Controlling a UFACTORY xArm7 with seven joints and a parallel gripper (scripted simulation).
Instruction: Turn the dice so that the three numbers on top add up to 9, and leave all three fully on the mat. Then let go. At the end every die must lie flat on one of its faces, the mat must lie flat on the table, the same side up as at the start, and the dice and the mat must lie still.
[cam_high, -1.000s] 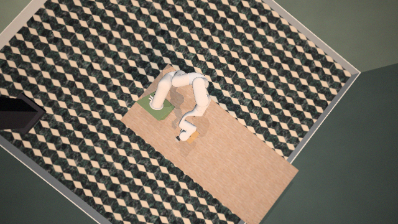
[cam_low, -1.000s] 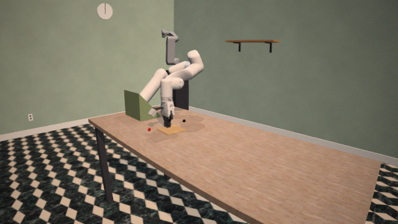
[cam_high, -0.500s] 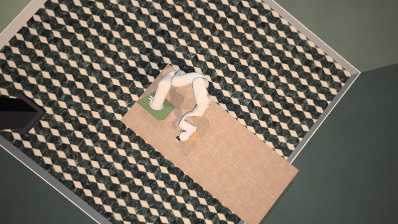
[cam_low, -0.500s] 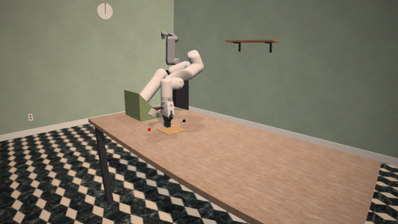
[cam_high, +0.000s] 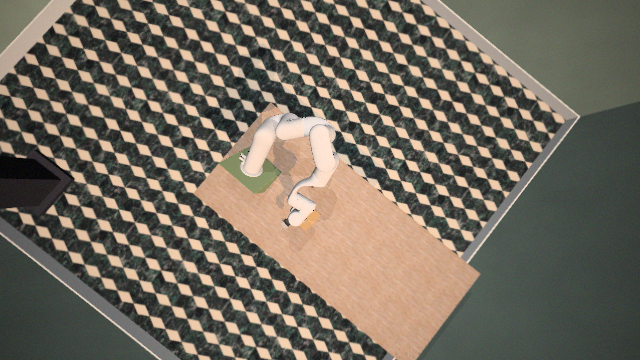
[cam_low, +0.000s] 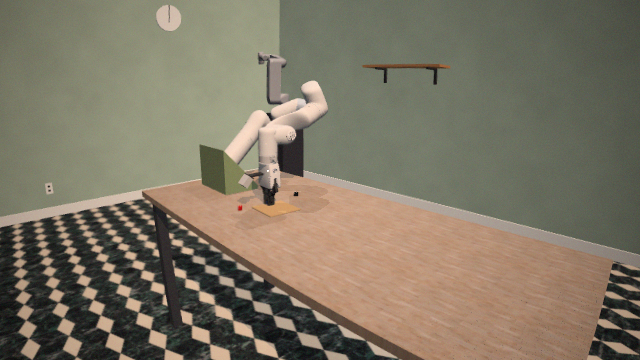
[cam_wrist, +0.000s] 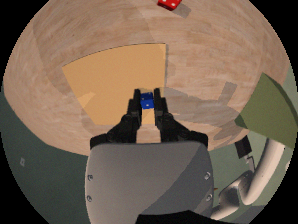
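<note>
The blue die lies 10 mm below my hand. From my hand the other things lie so: black die 30 mm behind, 170 mm to the left, 20 mm below; then tan mat 50 mm ahead, 20 mm below; then red die 30 mm behind, 120 mm to the right, 20 mm below.
</note>
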